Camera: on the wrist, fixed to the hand. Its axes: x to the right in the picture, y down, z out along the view.
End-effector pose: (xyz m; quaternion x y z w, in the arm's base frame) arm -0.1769 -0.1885 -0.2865 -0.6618 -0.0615 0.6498 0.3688
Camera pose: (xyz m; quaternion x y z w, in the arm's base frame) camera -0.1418 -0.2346 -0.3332 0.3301 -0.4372 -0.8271 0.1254
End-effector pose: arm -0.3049 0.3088 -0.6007 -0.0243 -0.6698 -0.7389 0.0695
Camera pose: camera -0.3127 0.2477 -0.5590 -0.6064 -0.5491 -0.3645 0.4449
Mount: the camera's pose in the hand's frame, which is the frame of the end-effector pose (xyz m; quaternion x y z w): 0.0174 0.0458 -0.0560 0.1303 -0.1794 0.6962 0.6828
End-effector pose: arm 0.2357 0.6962 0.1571 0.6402 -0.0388 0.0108 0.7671
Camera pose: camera 0.2526 0.7589 0.1934 0.5120 -0.6084 0.4316 0.4259
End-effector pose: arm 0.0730 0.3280 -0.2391 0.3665 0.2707 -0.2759 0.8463
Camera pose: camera 0.1013 0.3930 -0.2618 0.4995 -0.2581 0.2998 0.7707
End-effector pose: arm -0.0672 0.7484 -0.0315 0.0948 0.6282 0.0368 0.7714
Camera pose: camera -0.1154 0.8019 -0.0502 0.6092 0.2293 0.4633 0.6014
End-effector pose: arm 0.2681 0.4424 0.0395 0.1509 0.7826 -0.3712 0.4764
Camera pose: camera 0.2509 0.5120 0.0197 0.6433 0.2955 -0.0508 0.7044
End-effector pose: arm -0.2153 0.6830 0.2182 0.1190 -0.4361 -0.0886 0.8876
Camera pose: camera -0.1578 0.7297 0.2114 -0.1226 -0.5514 0.5929 0.5740
